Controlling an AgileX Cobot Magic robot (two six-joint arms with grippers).
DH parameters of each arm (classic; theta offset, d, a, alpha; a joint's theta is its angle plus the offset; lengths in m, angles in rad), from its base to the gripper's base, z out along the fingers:
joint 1: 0 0.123 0 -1.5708
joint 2: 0.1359 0 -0.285 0
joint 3: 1.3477 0 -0.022 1.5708
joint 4: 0 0.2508 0 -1.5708
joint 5: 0 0 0.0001 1.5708
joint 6: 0 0.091 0 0
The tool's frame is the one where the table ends.
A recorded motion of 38 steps. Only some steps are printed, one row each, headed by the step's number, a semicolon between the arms.
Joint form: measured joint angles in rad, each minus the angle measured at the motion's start. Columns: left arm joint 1, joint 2, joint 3, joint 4, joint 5, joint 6; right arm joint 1, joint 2, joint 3, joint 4, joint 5, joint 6.
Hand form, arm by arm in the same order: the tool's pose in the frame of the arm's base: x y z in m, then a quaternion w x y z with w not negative. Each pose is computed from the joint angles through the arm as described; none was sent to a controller.
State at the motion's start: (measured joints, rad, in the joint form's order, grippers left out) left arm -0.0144 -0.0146 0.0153 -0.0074 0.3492 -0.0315; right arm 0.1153 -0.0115 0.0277 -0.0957 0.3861 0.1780
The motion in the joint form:
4: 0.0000 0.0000 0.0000 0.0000 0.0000 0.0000; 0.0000 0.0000 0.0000 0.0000 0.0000 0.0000
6: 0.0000 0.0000 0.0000 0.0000 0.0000 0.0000; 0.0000 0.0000 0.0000 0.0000 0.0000 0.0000
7: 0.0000 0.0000 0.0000 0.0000 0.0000 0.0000; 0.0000 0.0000 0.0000 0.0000 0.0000 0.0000
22: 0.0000 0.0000 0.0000 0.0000 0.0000 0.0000; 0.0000 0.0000 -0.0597 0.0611 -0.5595 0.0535
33: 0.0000 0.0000 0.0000 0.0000 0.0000 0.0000; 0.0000 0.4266 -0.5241 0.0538 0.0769 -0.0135
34: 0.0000 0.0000 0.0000 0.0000 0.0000 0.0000; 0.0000 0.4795 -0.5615 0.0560 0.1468 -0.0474
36: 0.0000 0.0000 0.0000 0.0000 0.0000 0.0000; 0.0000 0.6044 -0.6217 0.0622 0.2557 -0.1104
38: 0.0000 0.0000 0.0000 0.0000 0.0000 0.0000; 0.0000 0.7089 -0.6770 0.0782 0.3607 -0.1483
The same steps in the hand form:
4: 0.0529 -0.0010 0.1773 0.60817 -0.00877 0.79358 -0.01708; 0.0523 0.0028 0.1700 0.58637 0.00007 0.80876 0.04556
6: 0.0529 -0.0010 0.1773 0.60817 -0.00877 0.79358 -0.01708; 0.0523 0.0028 0.1700 0.58637 0.00007 0.80876 0.04556
7: 0.0529 -0.0010 0.1773 0.60817 -0.00877 0.79358 -0.01708; 0.0523 0.0028 0.1700 0.58637 0.00007 0.80876 0.04556
22: 0.0529 -0.0010 0.1773 0.60817 -0.00877 0.79358 -0.01708; 0.0495 0.0063 0.2400 0.79591 0.02189 0.59149 0.12726
33: 0.0529 -0.0010 0.1773 0.60817 -0.00877 0.79358 -0.01708; 0.0874 0.0084 0.3095 0.59236 0.01027 0.80302 0.06455
34: 0.0529 -0.0010 0.1773 0.60817 -0.00877 0.79358 -0.01708; 0.0940 0.0090 0.3110 0.55873 -0.00217 0.82778 0.05097
36: 0.0529 -0.0010 0.1773 0.60817 -0.00877 0.79358 -0.01708; 0.1121 0.0111 0.3089 0.48629 -0.02766 0.87287 0.02924
38: 0.0529 -0.0010 0.1773 0.60817 -0.00877 0.79358 -0.01708; 0.1265 0.0136 0.3065 0.41775 -0.04221 0.90731 0.02223

